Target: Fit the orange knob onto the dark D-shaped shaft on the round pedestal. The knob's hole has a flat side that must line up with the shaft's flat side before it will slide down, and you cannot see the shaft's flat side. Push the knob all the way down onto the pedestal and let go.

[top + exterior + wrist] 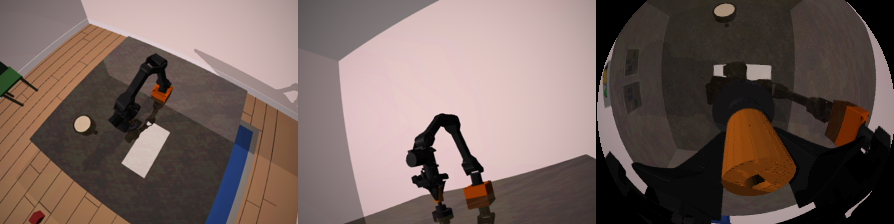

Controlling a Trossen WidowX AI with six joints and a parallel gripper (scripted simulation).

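My gripper tip is now 20 mm below the orange knob. The rest, counted from my gripper tip: dark round pedestal (40 mm below).
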